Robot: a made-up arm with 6 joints. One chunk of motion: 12 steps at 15 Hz.
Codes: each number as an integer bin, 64 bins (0 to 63) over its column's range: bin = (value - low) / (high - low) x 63, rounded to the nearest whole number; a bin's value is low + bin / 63 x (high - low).
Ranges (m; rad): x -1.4..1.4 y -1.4..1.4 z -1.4..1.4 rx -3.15..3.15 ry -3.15..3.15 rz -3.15..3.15
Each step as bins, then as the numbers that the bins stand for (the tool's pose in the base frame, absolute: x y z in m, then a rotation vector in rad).
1 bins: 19 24 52 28 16 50
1 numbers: -0.5556 -0.3333 0.9111 -0.3500 -1.5500 1.8500
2 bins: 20 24 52 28 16 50
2 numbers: -0.5111 -0.3333 0.9111 -0.3500 -1.5500 1.8500
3 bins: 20 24 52 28 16 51
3 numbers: -0.5111 -0.3333 0.9111 -0.3500 -1.5500 1.9500
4 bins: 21 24 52 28 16 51
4 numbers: -0.4667 -0.3333 0.9111 -0.3500 -1.5500 1.9500
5 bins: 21 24 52 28 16 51
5 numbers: -0.4667 -0.3333 0.9111 -0.3500 -1.5500 1.9500
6 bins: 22 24 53 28 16 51
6 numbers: -0.4222 -0.3333 0.9556 -0.3500 -1.5500 1.9500
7 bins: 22 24 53 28 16 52
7 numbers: -0.4222 -0.3333 0.9556 -0.3500 -1.5500 2.0500
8 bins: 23 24 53 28 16 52
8 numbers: -0.3778 -0.3333 0.9556 -0.3500 -1.5500 2.0500
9 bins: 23 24 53 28 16 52
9 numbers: -0.3778 -0.3333 0.9556 -0.3500 -1.5500 2.0500
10 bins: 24 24 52 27 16 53
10 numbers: -0.3333 -0.3333 0.9111 -0.4500 -1.5500 2.1500
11 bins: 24 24 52 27 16 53
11 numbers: -0.3333 -0.3333 0.9111 -0.4500 -1.5500 2.1500
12 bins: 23 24 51 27 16 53
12 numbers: -0.3778 -0.3333 0.8667 -0.4500 -1.5500 2.1500
